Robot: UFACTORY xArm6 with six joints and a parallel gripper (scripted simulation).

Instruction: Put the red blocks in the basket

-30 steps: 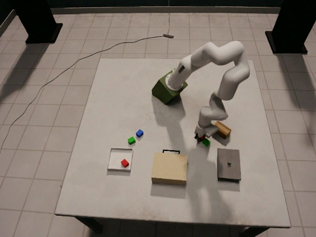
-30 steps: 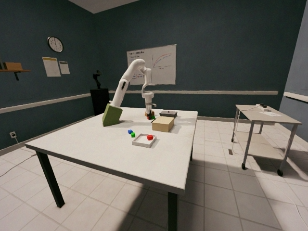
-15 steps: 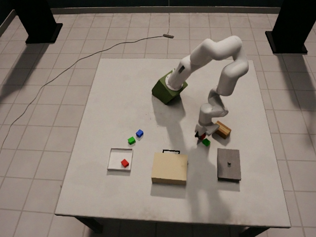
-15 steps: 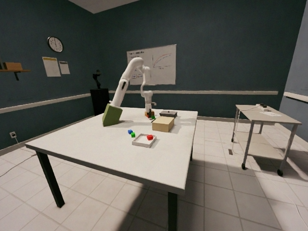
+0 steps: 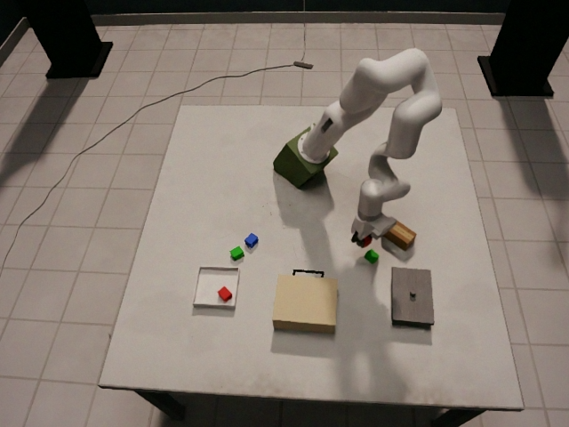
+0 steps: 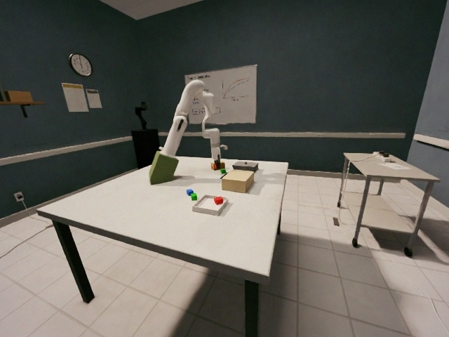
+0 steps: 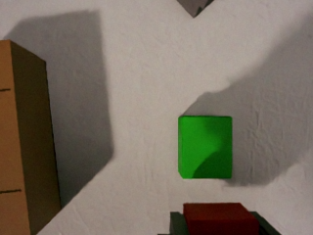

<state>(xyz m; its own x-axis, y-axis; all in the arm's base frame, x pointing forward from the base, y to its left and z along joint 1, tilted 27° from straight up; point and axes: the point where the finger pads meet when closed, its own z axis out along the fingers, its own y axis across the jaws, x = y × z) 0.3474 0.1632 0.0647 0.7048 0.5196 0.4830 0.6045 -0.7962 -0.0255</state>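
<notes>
The white basket lies 51 cm to the right of my hand, 16 cm ahead of it and 6 cm below it. From my hand the other things lie so: light wooden cabinet 22 cm ahead, 21 cm to the right, 3 cm below; drawer 21 cm ahead, 20 cm to the right, 3 cm below; grey metal lid 20 cm ahead, 14 cm to the left, 2 cm below.
</notes>
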